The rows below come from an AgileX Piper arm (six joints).
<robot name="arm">
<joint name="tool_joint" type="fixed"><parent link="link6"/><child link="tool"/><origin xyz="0 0 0" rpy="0 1.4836 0"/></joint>
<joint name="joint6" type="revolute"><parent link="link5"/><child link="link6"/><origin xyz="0.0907 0 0.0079"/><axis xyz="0.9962 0 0.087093"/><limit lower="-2.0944" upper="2.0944"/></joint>
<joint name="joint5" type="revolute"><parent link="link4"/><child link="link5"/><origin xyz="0 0 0"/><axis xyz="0 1 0"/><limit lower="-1.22" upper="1.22"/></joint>
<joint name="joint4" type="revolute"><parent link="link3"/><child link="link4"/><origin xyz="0.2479 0 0.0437"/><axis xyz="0.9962 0 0.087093"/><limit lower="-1.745" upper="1.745"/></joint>
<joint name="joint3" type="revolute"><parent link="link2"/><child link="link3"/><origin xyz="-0.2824 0 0.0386"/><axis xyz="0 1 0"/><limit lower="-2.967" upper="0"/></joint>
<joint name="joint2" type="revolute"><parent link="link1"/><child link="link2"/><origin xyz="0 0 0"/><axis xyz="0 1 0"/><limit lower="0" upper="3.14"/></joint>
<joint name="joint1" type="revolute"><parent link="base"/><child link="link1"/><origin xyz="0 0 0.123"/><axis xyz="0 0 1"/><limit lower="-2.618" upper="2.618"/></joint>
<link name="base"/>
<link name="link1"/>
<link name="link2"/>
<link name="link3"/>
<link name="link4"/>
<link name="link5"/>
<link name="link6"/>
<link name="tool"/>
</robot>
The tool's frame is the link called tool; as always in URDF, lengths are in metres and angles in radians.
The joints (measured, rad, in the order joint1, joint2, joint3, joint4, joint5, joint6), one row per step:
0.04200, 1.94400, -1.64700, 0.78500, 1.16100, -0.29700
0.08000, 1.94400, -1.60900, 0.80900, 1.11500, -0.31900
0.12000, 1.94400, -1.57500, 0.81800, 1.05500, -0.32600
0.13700, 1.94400, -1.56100, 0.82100, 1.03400, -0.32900
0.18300, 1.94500, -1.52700, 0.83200, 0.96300, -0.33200
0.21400, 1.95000, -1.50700, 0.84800, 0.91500, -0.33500
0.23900, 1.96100, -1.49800, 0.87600, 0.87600, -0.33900
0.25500, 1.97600, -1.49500, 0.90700, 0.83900, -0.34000
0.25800, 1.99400, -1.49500, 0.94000, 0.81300, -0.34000
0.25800, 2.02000, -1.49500, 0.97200, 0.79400, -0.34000
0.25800, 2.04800, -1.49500, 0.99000, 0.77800, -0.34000
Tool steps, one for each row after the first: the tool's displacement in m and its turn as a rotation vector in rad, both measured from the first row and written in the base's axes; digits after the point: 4 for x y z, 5 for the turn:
-0.0027, 0.0157, -0.0087, 0.01058, -0.00780, 0.01620
-0.0050, 0.0307, -0.0171, 0.00691, -0.01991, 0.01681
-0.0066, 0.0370, -0.0206, 0.00479, -0.02240, 0.02040
-0.0098, 0.0538, -0.0292, 0.00039, -0.03820, 0.01554
-0.0116, 0.0655, -0.0356, 0.00383, -0.04652, 0.00955
-0.0116, 0.0759, -0.0410, 0.01891, -0.05104, -0.00066
-0.0094, 0.0831, -0.0463, 0.03674, -0.05262, -0.02275
-0.0055, 0.0855, -0.0522, 0.05679, -0.04504, -0.05245
-0.0011, 0.0869, -0.0618, 0.07380, -0.02500, -0.08075
0.0028, 0.0877, -0.0731, 0.07787, -0.00443, -0.10140

